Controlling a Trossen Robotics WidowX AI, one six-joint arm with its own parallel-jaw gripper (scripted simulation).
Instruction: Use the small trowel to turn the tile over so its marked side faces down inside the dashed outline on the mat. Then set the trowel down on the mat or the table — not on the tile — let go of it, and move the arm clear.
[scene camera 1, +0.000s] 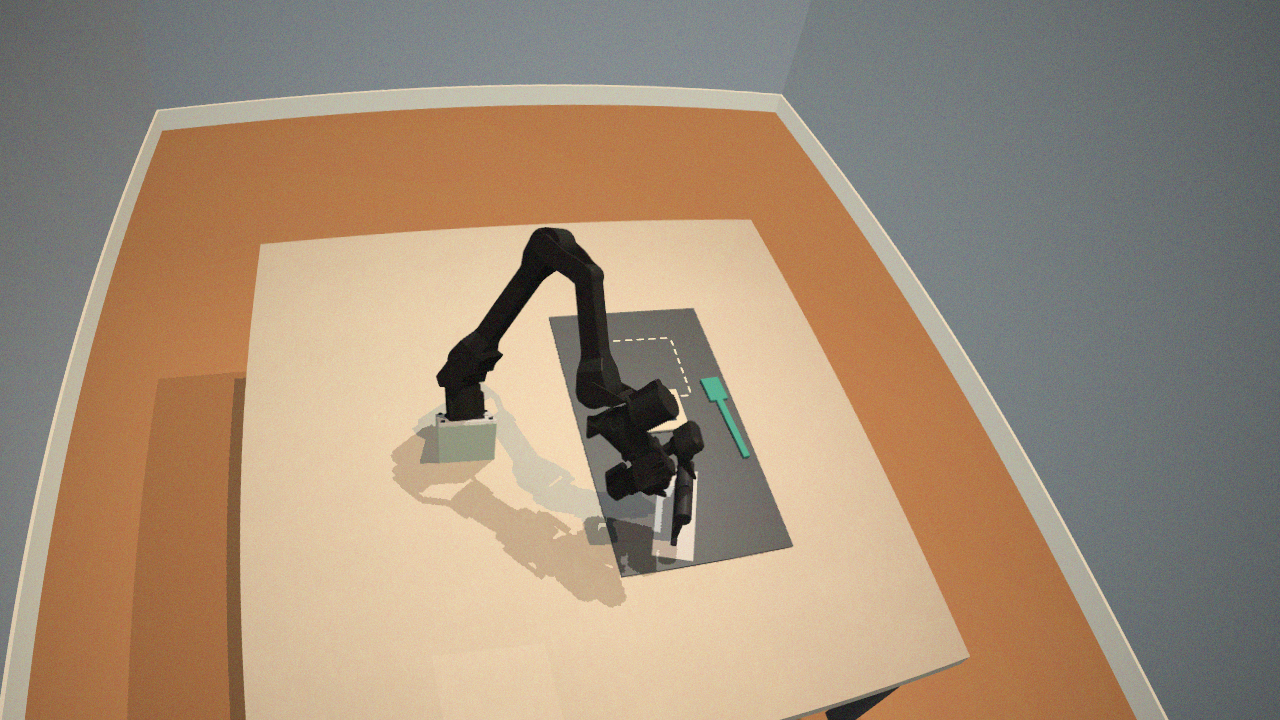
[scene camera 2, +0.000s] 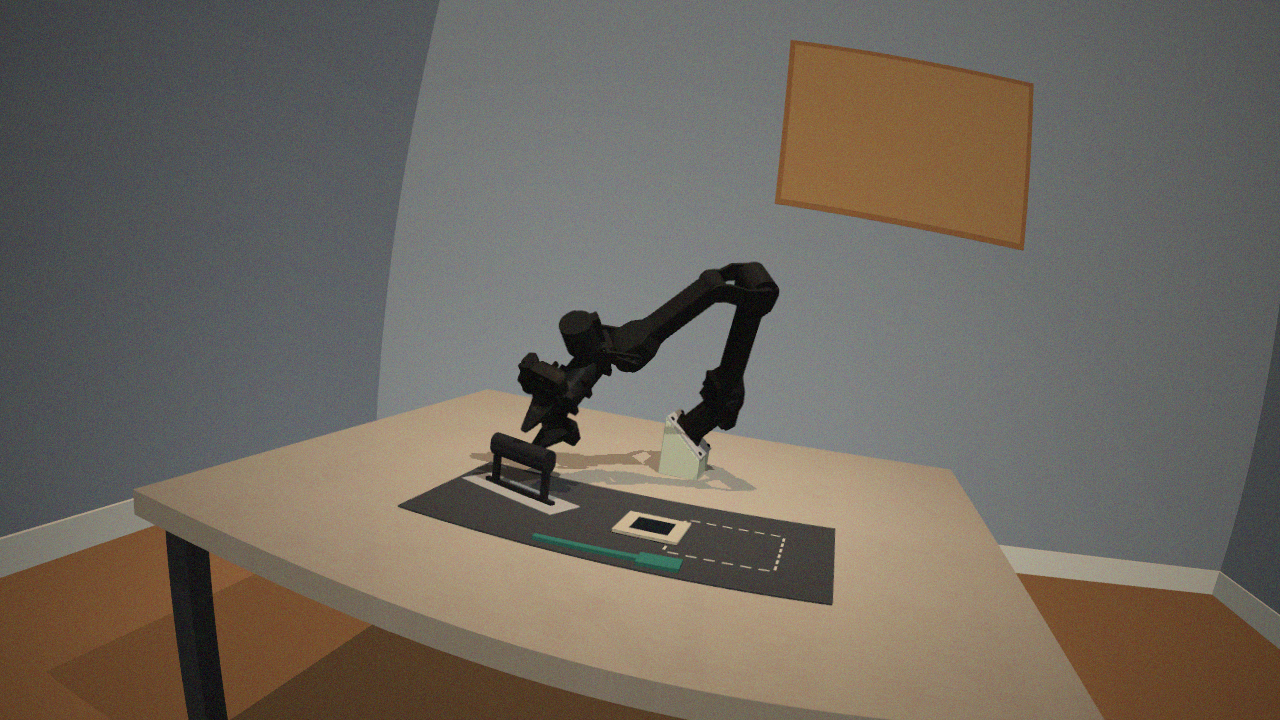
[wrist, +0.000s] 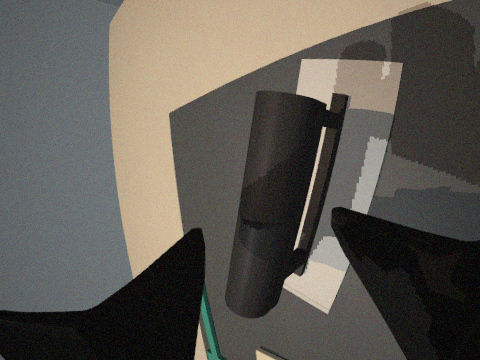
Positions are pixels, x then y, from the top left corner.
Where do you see a green trowel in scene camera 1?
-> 712, 386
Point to a green trowel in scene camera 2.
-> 646, 560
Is my gripper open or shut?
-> Open.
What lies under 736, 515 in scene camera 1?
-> A dark mat.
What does my gripper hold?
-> Nothing.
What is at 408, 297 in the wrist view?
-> My gripper.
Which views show my gripper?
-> Scene camera 1, scene camera 2 and the wrist view: all of them.
